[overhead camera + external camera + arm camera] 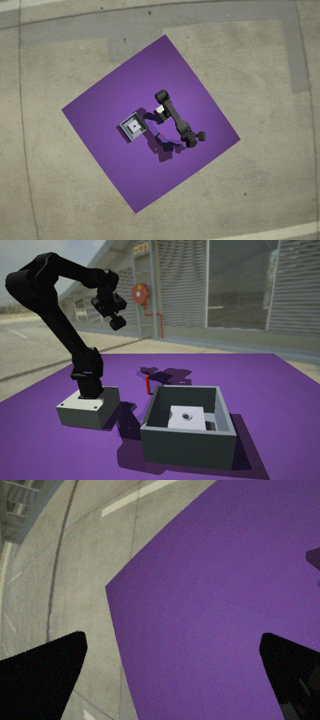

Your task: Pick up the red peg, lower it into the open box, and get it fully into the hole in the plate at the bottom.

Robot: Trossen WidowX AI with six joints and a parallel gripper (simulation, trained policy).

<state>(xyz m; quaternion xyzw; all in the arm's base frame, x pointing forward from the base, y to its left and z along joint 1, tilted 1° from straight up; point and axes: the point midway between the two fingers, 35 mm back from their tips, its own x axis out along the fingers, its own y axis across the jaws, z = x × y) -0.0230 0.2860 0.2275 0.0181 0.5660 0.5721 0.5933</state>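
Right now my gripper tip is 210 mm short of the red peg, 200 mm to the left of it and 220 mm above it. Also, from my gripper tip: grey box: 350 mm ahead, 410 mm to the right, 240 mm below.
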